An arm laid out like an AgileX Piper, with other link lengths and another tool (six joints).
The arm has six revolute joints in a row. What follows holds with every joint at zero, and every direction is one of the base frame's. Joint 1 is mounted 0.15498 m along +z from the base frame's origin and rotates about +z. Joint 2 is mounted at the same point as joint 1 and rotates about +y. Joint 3 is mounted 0.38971 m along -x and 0.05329 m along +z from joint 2 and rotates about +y. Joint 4 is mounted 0.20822 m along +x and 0.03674 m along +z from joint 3 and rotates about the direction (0.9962, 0, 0.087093). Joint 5 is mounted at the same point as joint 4 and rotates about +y. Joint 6 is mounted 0.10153 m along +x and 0.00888 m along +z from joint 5 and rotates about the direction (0.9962, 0, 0.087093). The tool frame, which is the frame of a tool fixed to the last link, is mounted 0.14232 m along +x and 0.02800 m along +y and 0.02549 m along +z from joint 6; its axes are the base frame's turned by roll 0.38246, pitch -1.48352 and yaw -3.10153 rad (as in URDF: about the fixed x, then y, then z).
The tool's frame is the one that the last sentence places.
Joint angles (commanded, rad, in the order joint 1, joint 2, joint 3, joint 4, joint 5, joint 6), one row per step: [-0.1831, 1.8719, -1.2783, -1.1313, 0.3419, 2.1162]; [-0.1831, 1.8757, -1.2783, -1.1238, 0.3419, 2.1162]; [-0.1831, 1.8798, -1.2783, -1.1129, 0.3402, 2.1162]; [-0.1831, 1.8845, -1.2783, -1.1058, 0.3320, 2.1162]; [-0.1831, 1.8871, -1.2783, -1.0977, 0.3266, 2.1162]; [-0.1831, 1.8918, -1.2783, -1.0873, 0.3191, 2.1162]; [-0.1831, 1.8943, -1.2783, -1.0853, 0.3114, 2.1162]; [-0.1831, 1.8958, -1.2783, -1.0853, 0.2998, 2.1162]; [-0.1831, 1.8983, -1.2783, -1.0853, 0.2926, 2.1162]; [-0.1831, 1.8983, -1.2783, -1.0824, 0.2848, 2.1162]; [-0.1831, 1.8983, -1.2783, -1.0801, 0.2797, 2.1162]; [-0.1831, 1.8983, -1.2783, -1.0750, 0.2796, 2.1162]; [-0.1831, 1.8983, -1.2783, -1.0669, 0.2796, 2.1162]
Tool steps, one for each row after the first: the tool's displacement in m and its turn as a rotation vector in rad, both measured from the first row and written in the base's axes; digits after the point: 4 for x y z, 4 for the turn. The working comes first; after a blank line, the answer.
Tool pose at each row, in the base's axes (x y z in m, rotation vector in rad; the steps are taken from these numbers as rounded here): [0.5425, -0.1725, 0.3058, -1.8767, 1.2541, -1.5728]; [0.5428, -0.1725, 0.3032, -1.8736, 1.2633, -1.5663]; [0.5433, -0.1722, 0.3003, -1.8671, 1.2743, -1.5574]; [0.5449, -0.1707, 0.2977, -1.8614, 1.2761, -1.5475]; [0.5458, -0.1696, 0.2961, -1.8542, 1.2803, -1.5401]; [0.5472, -0.1682, 0.2933, -1.8457, 1.2859, -1.5293]; [0.5486, -0.1668, 0.2923, -1.8425, 1.2822, -1.5238]; [0.5505, -0.1646, 0.2922, -1.8384, 1.2726, -1.5187]; [0.5518, -0.1633, 0.2913, -1.8371, 1.2675, -1.5142]; [0.5528, -0.1618, 0.2917, -1.8309, 1.2632, -1.5106]; [0.5535, -0.1608, 0.2919, -1.8264, 1.2608, -1.5081]; [0.5533, -0.1608, 0.2917, -1.8219, 1.2655, -1.5062]; [0.5531, -0.1607, 0.2913, -1.8148, 1.2730, -1.5031]

[0.0003, 0.0000, -0.0026, 0.0071, 0.0025, -0.0037]; [0.0008, 0.0003, -0.0055, 0.0179, 0.0040, -0.0076]; [0.0024, 0.0018, -0.0081, 0.0277, 0.0033, -0.0047]; [0.0033, 0.0029, -0.0097, 0.0369, 0.0017, -0.0045]; [0.0047, 0.0043, -0.0125, 0.0493, 0.0007, -0.0040]; [0.0061, 0.0057, -0.0135, 0.0542, -0.0012, 0.0010]; [0.0080, 0.0079, -0.0136, 0.0586, -0.0057, 0.0100]; [0.0093, 0.0092, -0.0145, 0.0616, -0.0070, 0.0155]; [0.0103, 0.0107, -0.0141, 0.0668, -0.0116, 0.0201]; [0.0110, 0.0117, -0.0139, 0.0706, -0.0147, 0.0229]; [0.0108, 0.0117, -0.0141, 0.0749, -0.0157, 0.0203]; [0.0106, 0.0118, -0.0145, 0.0817, -0.0172, 0.0163]
